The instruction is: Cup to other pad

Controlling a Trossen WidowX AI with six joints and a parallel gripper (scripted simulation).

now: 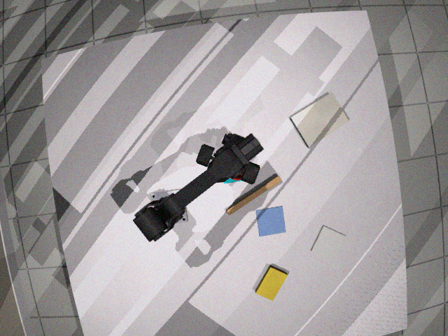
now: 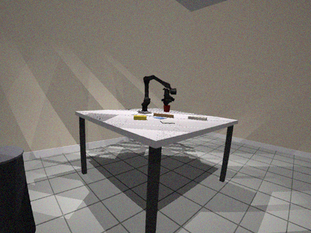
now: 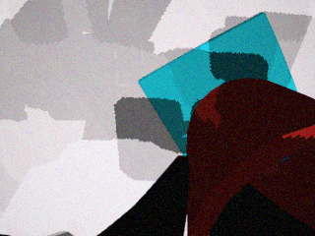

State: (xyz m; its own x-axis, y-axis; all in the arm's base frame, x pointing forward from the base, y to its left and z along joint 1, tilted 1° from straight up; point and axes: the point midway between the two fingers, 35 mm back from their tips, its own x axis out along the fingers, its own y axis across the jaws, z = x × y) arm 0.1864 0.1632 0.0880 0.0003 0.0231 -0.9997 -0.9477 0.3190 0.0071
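Right now my gripper tip is 40 mm short of the blue marble, 20 mm to the left of it and 20 mm above it. Also, from my gripper tip: cyan pad: 30 mm ahead, 10 mm to the right, 90 mm below; wooden slat: 90 mm ahead, 100 mm to the right, 70 mm below; red cup: 30 mm ahead, 10 mm to the right.
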